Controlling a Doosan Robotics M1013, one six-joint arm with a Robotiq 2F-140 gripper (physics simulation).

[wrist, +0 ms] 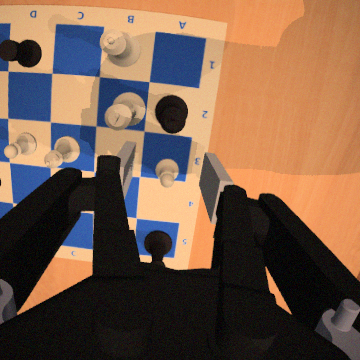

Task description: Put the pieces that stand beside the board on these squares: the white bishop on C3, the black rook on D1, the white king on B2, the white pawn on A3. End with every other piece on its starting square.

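Frame: origin at the arm's base, x ahead, y left, z up, level; metres.
Seen in the pictures: gripper, fingertip midpoint: (167,163).
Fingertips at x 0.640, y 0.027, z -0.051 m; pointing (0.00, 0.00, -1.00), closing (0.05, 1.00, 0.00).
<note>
Offsets run from my fingertips to a thing's middle. "pt": to the spot under its first point. Level surfaces: height alone.
The white pawn @(dx +0.008, dy +0.000, dz +0.005 m) (167,172) stands upright on A3. My gripper (167,163) is partly open and empty; in the view its fingertips lie to either side of the pawn, one towards B3 and one past the board's A edge. The white king @(dx -0.038, dy -0.034, dz +0.020 m) (120,115) stands on B2. A white piece that looks like the bishop @(dx -0.003, dy -0.083, dz +0.010 m) (65,150) stands on C3. A black piece that looks like the rook @(dx -0.077, dy -0.116, dz +0.005 m) (28,53) stands on D1. The board @(pt dx -0.096, dy +0.028, dz -0.011 m) (216,40) lies under them, its lower part partly hidden by the gripper.
A white piece @(dx -0.082, dy -0.041, dz +0.015 m) (120,47) stands on B1, a black piece @(dx -0.039, dy -0.001, dz +0.020 m) (171,114) on A2, a white piece @(dx -0.005, dy -0.119, dz +0.005 m) (22,145) on D3 and a black piece @(dx +0.078, dy -0.002, dz +0.015 m) (158,243) on A5. A bit of a dark piece shows at the left edge, by row 4. Wooden table @(dz -0.017 m) (300,115) lies right of the board.
</note>
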